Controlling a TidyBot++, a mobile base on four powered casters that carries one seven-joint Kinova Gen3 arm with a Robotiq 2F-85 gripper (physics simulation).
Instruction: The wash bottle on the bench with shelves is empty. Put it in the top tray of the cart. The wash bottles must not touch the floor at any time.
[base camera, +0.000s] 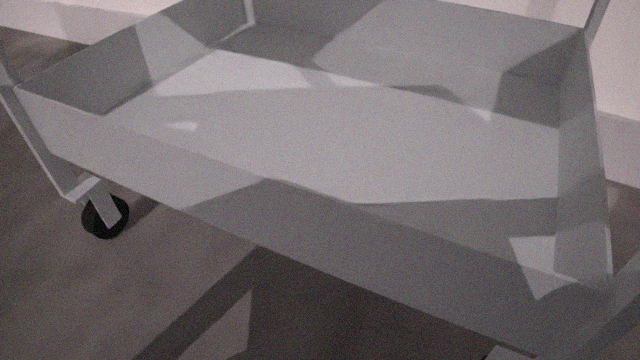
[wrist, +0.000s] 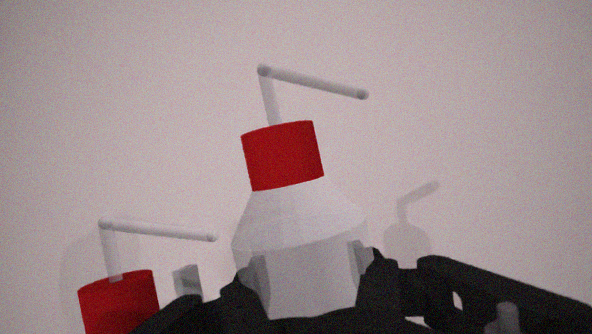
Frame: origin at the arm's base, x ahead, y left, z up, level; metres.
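Where they show: gripper, fingertip midpoint: (wrist: 308, 266).
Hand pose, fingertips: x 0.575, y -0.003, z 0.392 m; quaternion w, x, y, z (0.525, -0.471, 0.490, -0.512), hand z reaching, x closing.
Note:
Each offset is from my fingertips to the centre of the thing. "spot": to the spot under its first point. Level surfaces: height alone.
My gripper (wrist: 308, 266) is shut on a white wash bottle @(dx -0.026, dy -0.009, dz +0.013 m) (wrist: 300, 215) with a red cap and a bent spout. In the wrist view the bottle leans slightly, cap up, with the fingers on both sides of its body. Its base is hidden. The grey cart (base camera: 320, 220) fills much of the base camera view, showing a tray close above a caster wheel, with posts rising from its corners. The top tray does not show clearly in either view. The gripper and the held bottle do not show in the base camera view.
A second wash bottle with a red cap @(spot: dx -0.042, dy +0.079, dz +0.009 m) (wrist: 120, 305) stands at the lower left of the wrist view, partly hidden by the gripper. A grey upright piece @(spot: dx +0.095, dy +0.105, dz -0.020 m) (wrist: 187, 281) shows beside it. A pale wall (wrist: 450, 100) is behind. A black caster wheel @(spot: dx -0.201, dy +0.251, dz -0.749 m) (base camera: 91, 220) rests on the brown floor @(dz -0.790 m) (base camera: 40, 280).

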